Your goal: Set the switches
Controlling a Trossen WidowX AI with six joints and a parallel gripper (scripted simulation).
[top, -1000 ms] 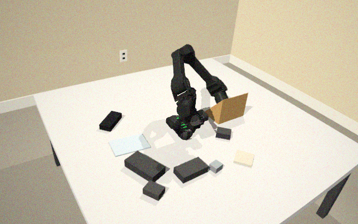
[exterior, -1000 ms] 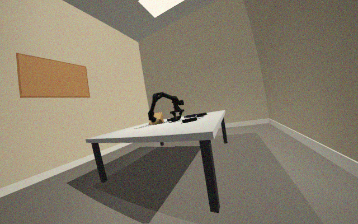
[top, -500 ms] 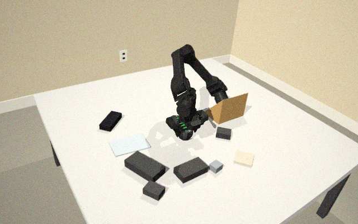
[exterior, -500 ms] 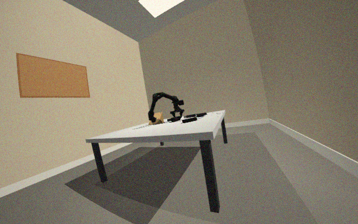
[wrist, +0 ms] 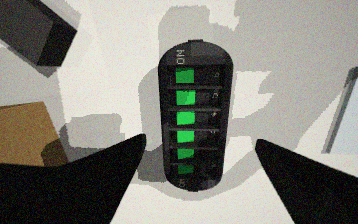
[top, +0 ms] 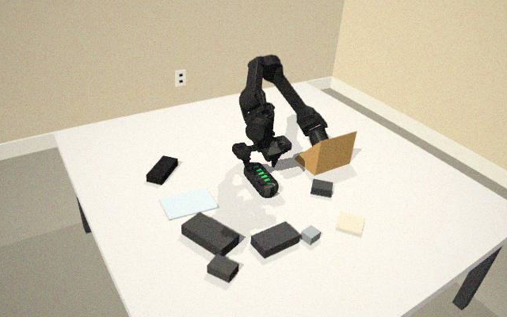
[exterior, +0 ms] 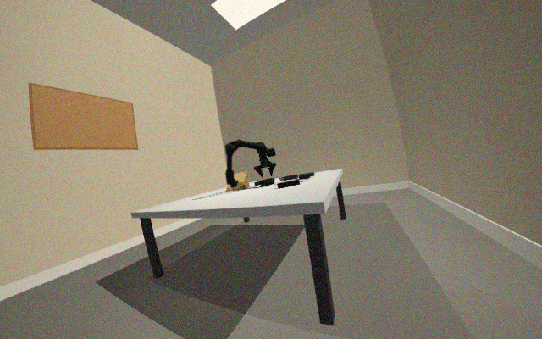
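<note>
The dark cube lies 170 mm behind my gripper tip, 120 mm to the left of it and 50 mm below it. From my gripper tip the other things lie so: pale blue plate: 250 mm ahead, 20 mm to the right, 60 mm below; cream tile: 140 mm behind, 300 mm to the left, 60 mm below; grey cube: 10 mm ahead, 280 mm to the left, 50 mm below.
</note>
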